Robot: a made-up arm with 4 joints.
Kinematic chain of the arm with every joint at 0, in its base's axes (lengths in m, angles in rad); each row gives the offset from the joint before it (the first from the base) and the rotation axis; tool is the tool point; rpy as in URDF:
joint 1: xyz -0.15 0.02 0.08 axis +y
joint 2: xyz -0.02 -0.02 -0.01 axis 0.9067 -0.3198 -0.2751
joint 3: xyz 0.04 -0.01 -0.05 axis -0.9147 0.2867 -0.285
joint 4: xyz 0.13 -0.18 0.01 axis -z
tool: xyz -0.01 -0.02 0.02 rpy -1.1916 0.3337 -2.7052
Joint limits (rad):
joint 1: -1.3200..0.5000
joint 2: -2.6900..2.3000
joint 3: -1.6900..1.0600
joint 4: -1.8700..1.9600
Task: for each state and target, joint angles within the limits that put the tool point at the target. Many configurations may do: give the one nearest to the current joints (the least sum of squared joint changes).
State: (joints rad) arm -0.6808 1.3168 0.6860 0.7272
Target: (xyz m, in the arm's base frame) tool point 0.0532 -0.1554 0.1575
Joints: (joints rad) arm -1.2763 0.9504 -0.1794 -0.0419
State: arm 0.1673 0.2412 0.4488 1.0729
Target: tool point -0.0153 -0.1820 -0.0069
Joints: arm -0.1040 0.3781 -0.1823 1.0001
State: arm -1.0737 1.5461 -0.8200 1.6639
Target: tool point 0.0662 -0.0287 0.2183
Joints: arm -1.1328 1.4315 -1.0162 0.9989
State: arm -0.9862 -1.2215 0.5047 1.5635
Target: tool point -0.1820 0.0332 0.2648
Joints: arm -1.3200 -1.2558 0.8656 1.1030
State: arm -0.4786 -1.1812 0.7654 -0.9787
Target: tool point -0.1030 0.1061 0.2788
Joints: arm -1.3198 -1.7942 0.9422 -1.0087
